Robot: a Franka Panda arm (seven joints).
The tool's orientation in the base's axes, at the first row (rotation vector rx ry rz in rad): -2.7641 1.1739 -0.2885
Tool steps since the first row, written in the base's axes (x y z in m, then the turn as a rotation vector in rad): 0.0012 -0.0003 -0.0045 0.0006 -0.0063 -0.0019; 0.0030 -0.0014 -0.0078 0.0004 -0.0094 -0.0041; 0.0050 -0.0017 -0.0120 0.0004 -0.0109 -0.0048; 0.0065 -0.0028 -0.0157 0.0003 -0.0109 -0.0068; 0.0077 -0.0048 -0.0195 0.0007 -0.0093 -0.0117; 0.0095 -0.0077 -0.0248 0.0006 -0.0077 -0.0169; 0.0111 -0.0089 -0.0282 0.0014 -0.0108 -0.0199; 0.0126 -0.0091 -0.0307 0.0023 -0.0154 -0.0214; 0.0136 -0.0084 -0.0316 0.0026 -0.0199 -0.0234
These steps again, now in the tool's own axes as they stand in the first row. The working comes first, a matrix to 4 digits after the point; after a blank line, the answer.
The tool's axes in the first row as the columns of a matrix, in the base's axes (used below as rounded here):
0.6801 -0.6984 0.2230
-0.7221 -0.6906 0.0398
0.1261 -0.1881 -0.9740

0.0005 0.0002 0.0046 0.0047 0.0043 0.0017; 0.0021 0.0003 0.0082 0.0065 0.0070 0.0037; 0.0031 -0.0001 0.0127 0.0075 0.0082 0.0043; 0.0045 0.0003 0.0166 0.0072 0.0086 0.0063; 0.0062 0.0016 0.0205 0.0057 0.0081 0.0112; 0.0089 0.0033 0.0260 0.0038 0.0081 0.0163; 0.0104 0.0037 0.0296 0.0062 0.0102 0.0193; 0.0113 0.0033 0.0323 0.0100 0.0131 0.0207; 0.0113 0.0022 0.0335 0.0132 0.0163 0.0226
